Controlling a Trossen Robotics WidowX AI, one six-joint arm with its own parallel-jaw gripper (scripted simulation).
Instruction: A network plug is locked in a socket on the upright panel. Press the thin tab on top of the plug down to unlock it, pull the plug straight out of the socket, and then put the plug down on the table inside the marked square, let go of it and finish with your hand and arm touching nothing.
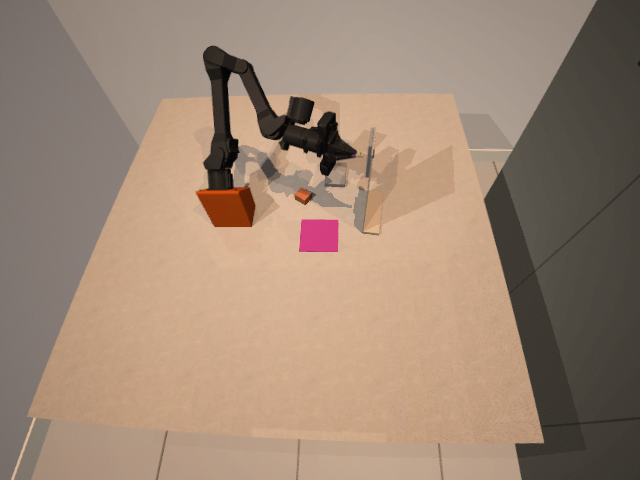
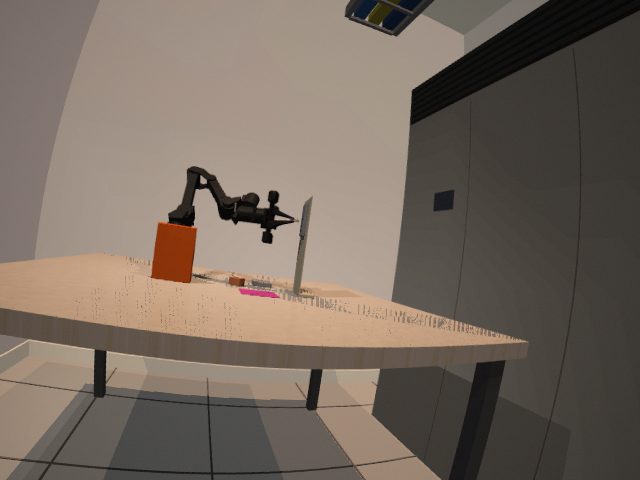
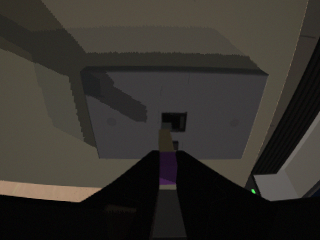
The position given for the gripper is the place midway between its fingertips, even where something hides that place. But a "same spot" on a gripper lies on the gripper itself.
The gripper shows in image 1, in image 2 and in image 3 [167, 158]. The same spot on an upright grey panel: [image 3: 91, 91] is [image 2: 299, 235]. The same spot on the gripper: [image 2: 273, 224] is [image 1: 330, 161].
